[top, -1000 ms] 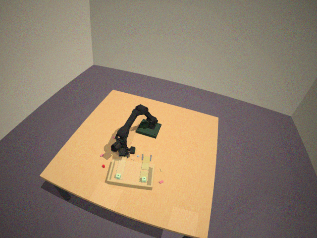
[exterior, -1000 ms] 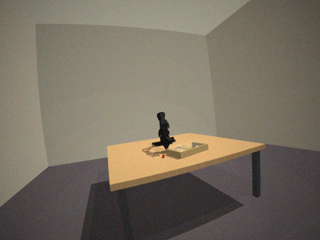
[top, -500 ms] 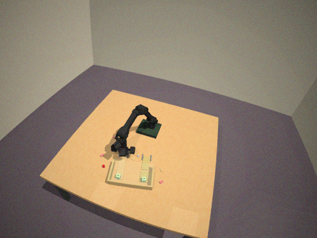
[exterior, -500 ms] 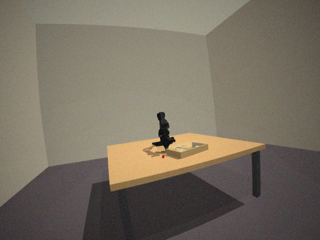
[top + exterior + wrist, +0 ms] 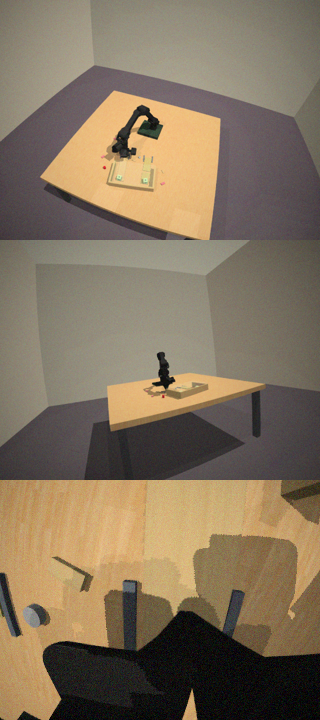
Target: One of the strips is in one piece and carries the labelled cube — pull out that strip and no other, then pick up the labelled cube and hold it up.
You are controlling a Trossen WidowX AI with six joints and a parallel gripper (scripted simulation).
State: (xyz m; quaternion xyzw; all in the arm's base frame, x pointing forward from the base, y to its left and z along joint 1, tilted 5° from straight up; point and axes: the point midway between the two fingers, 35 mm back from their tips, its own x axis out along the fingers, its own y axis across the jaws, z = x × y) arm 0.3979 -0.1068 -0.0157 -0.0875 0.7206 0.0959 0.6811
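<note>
The grey disc lies 110 mm to the left of my gripper tip and 40 mm behind it. Round my gripper tip: red piece (160 mm ahead, 100 mm to the right, 10 mm above); then pale green cross-hatched strip (200 mm to the left).
</note>
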